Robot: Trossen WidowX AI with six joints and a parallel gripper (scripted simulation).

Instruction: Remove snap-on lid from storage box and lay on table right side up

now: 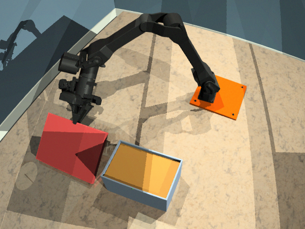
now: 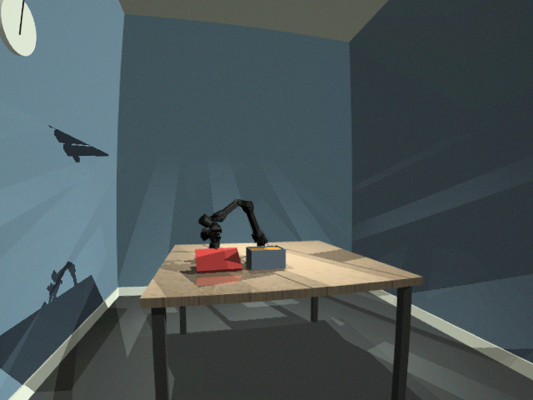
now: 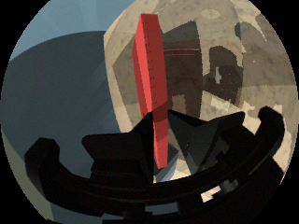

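My gripper tip is now 70 mm short of the red lid and 40 mm above it. The rest, counted from my gripper tip: storage box: 270 mm to the left, 80 mm ahead, 40 mm below.
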